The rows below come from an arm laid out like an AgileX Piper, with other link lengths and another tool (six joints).
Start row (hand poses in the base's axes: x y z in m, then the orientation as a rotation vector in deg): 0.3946, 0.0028, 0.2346, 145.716, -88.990, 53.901
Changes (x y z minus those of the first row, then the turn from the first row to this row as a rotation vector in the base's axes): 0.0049, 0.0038, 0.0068, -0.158, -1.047, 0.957; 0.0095, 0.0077, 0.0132, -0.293, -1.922, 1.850; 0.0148, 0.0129, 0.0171, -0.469, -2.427, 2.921; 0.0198, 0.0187, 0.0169, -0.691, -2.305, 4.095; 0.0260, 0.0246, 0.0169, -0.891, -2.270, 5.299; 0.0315, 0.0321, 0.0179, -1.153, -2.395, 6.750; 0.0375, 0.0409, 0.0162, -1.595, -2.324, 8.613; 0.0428, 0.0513, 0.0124, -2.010, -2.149, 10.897
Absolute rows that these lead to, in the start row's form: 0.3995, 0.0066, 0.2414, 146.503, -88.036, 55.572; 0.4041, 0.0105, 0.2478, -146.717, 86.804, -56.780; 0.4094, 0.0157, 0.2517, -146.919, 85.133, -57.423; 0.4144, 0.0215, 0.2515, -147.751, 83.454, -57.403; 0.4206, 0.0274, 0.2515, -148.487, 81.709, -57.448; 0.4261, 0.0349, 0.2525, -149.211, 79.558, -57.699; 0.4321, 0.0437, 0.2508, -150.379, 76.822, -57.861; 0.4374, 0.0541, 0.2470, -151.749, 73.482, -57.811
